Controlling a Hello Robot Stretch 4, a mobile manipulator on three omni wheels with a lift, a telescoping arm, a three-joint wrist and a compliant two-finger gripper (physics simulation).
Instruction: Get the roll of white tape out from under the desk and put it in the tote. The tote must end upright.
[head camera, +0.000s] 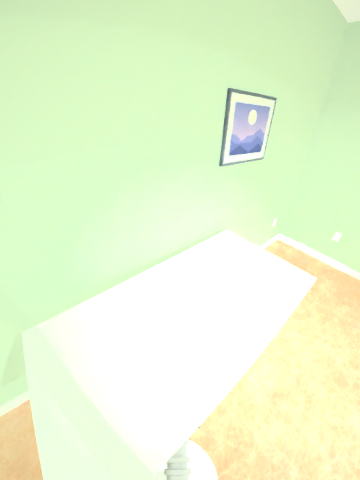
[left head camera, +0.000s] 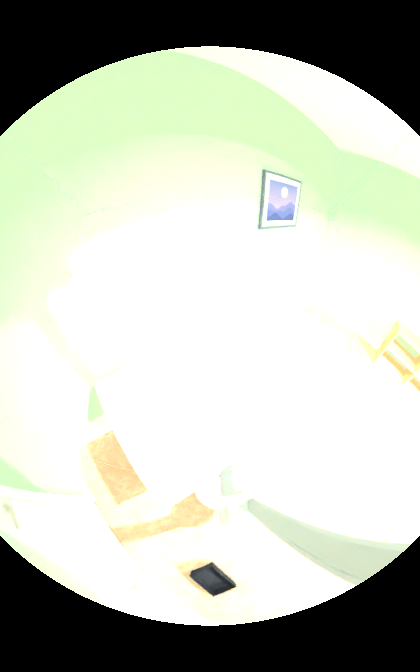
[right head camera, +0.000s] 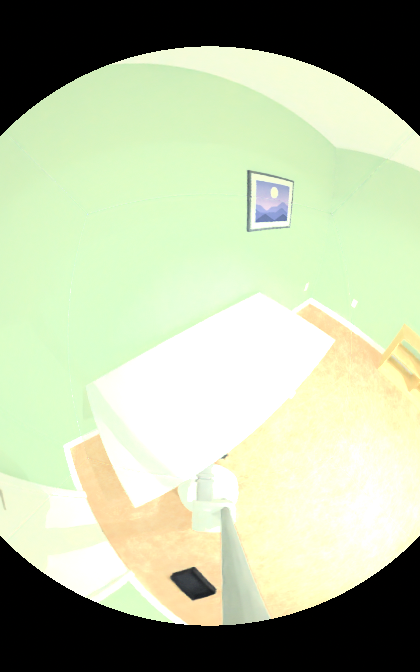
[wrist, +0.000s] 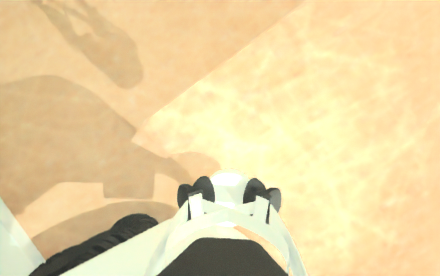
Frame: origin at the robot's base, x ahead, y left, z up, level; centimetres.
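Where they show: gripper, between the fingertips: (wrist: 228, 192).
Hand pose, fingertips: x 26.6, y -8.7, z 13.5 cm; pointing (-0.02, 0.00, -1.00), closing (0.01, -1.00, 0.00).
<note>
After its pixels a point has its place.
The roll of white tape (wrist: 229, 179) @[x 28.0, y -8.7, z 14.6 cm] shows in the wrist view between the two dark fingertips, above the tan floor. My gripper (wrist: 228, 192) @[x 26.6, y -8.7, z 13.5 cm] is shut on it; the lower part of the roll is hidden by the finger links. The white desk (head camera: 190, 325) @[x 56.5, y -6.9, z 69.3 cm] (right head camera: 215, 380) @[x 58.8, y -5.8, z 69.3 cm] stands along the green wall. It is washed out in the left head view. A black, shallow open box, which looks like the tote (left head camera: 212, 579) (right head camera: 193, 583) @[x -94.8, y 10.3, z -2.4 cm], rests on the floor near the bottom of both side head views, away from the desk. It appears upright.
A light wooden piece of furniture (right head camera: 392, 347) @[x 100.9, y -223.1, z 32.6 cm] stands at the right edge. My grey arm (head camera: 177, 465) @[x 9.7, y -0.2, z 56.0 cm] lies near the desk's front edge. In the wrist view a black ribbed part (wrist: 100, 245) lies at the lower left, and shadows fall across the floor. A framed picture (head camera: 248, 127) @[x 151.4, y -49.9, z 148.4 cm] hangs on the wall.
</note>
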